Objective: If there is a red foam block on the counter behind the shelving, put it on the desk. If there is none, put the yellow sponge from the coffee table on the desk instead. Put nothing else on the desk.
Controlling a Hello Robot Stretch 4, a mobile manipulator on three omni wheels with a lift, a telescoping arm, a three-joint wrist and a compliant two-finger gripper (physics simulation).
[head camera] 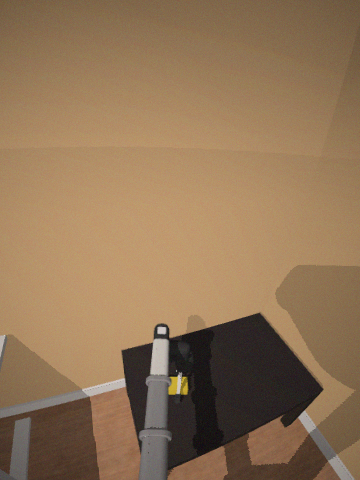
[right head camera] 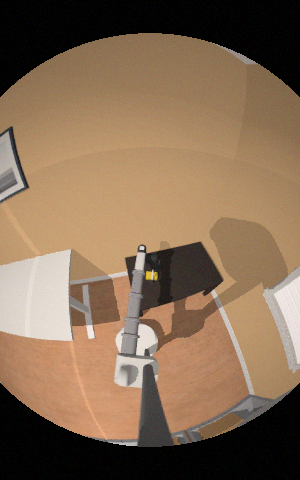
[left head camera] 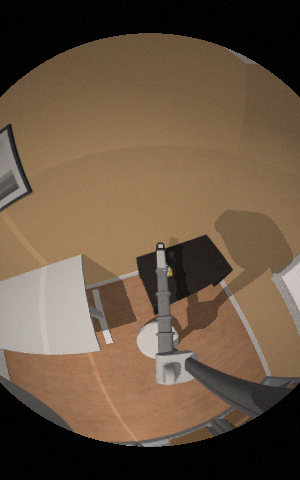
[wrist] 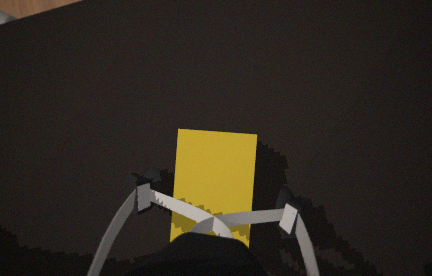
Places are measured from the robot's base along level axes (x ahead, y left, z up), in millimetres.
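Pixels of known places: gripper, fingertip midpoint: [head camera: 177,387] [right head camera: 151,276] [wrist: 215,192]; robot's base, link origin: [right head camera: 137,340] [left head camera: 156,338].
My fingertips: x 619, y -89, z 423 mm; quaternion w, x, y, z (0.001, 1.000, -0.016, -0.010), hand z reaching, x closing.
For each thing: its middle in the pictures, then the offset to it from my fingertips. "*": a spot on its surface instead. Level surfaces: height alone.
- yellow sponge, body centre: [wrist: 214,189] [head camera: 176,385] [right head camera: 151,275] [left head camera: 165,272] dx +0, dy +7, dz +21 mm
- dark coffee table, surface height: dz -1 mm
- white ribbed object, surface spot: [right head camera: 290,315] * dx -584, dy -1027, dz +470 mm
The yellow sponge [head camera: 172,385] [left head camera: 170,272] [right head camera: 149,276] [wrist: 217,165] lies flat on the dark coffee table [head camera: 265,370] [left head camera: 200,265] [right head camera: 190,272] [wrist: 325,75]. My gripper [head camera: 179,393] [wrist: 215,192] is open above the sponge. In the wrist view its fingertips stand on either side of the sponge, apart from it, and its dark body hides the sponge's near end. A white table [left head camera: 45,305] [right head camera: 35,295], which may be the desk, stands at the left in the left and right head views. The counter and a red foam block do not show.
My white base [left head camera: 150,340] [right head camera: 145,340] stands in front of the coffee table. The tan wall [head camera: 150,225] rises behind it. A framed picture [left head camera: 10,170] [right head camera: 10,167] hangs at the left. A white ribbed object [left head camera: 295,285] [right head camera: 290,315] is at the right. Grey framing [right head camera: 250,402] shows at the lower right.
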